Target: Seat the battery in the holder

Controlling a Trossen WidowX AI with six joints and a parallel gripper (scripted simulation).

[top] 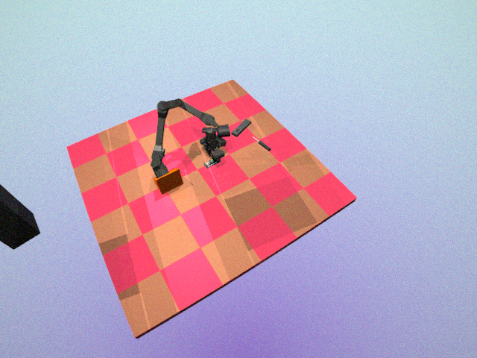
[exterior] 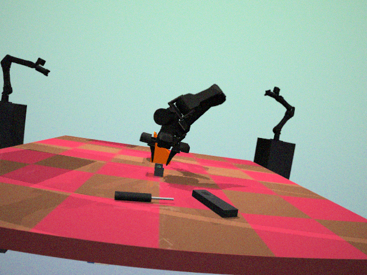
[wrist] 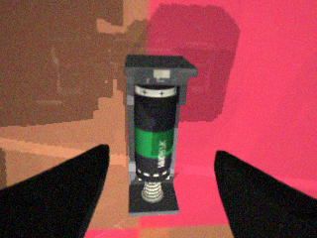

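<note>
The battery is 2 cm below my gripper tip. The rest, counted from my gripper tip: flat black block: 31 cm ahead, 12 cm to the left, 2 cm below; then black-handled screwdriver: 32 cm ahead, 6 cm to the right, 3 cm below.
</note>
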